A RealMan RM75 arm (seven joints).
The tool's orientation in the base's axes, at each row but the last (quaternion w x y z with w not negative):
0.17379, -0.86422, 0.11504, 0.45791
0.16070, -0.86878, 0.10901, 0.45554
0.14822, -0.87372, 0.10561, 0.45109
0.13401, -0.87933, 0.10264, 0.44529
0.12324, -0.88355, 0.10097, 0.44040
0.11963, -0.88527, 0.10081, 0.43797
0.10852, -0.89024, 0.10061, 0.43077
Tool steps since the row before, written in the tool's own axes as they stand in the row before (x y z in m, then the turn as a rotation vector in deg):
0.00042, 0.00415, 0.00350, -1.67, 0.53, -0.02
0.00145, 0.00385, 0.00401, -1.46, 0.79, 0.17
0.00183, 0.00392, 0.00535, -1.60, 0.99, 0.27
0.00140, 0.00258, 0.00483, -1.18, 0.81, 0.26
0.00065, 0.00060, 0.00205, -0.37, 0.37, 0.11
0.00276, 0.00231, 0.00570, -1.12, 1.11, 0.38
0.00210, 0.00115, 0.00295, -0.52, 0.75, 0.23
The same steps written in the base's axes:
-0.00388, -0.00239, -0.00298, -1.10, -0.43, 1.30
-0.00351, -0.00210, -0.00403, -1.21, -0.60, 0.97
-0.00425, -0.00186, -0.00508, -1.43, -0.75, 1.00
-0.00361, -0.00094, -0.00425, -1.13, -0.61, 0.69
-0.00133, 0.00001, -0.00179, -0.41, -0.29, 0.19
-0.00329, -0.00069, -0.00584, -1.27, -0.86, 0.54
-0.00123, -0.00045, -0.00356, -0.69, -0.61, 0.19

